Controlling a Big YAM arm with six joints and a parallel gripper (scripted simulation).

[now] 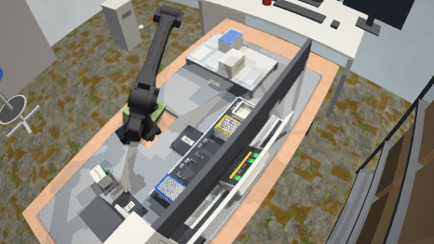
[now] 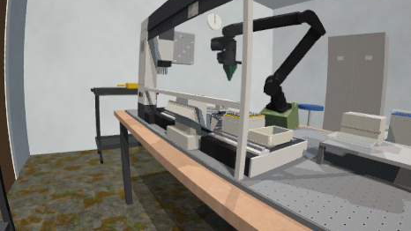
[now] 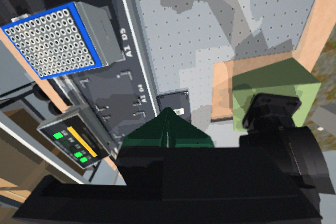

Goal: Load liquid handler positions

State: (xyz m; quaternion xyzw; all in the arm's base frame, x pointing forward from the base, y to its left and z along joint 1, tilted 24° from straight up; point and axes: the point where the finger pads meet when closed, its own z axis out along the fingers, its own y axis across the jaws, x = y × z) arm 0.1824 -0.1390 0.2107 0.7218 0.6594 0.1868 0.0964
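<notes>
The ready button box lies 14 cm behind my hand, 24 cm to the right of it and 17 cm below it. Also, from my hand: regrip nest RG (2 cm behind, 16 cm to the left, 23 cm below); white label (2 cm behind, 16 cm to the left, 23 cm below); blue tip rack (16 cm ahead, 8 cm to the right, 12 cm below).
</notes>
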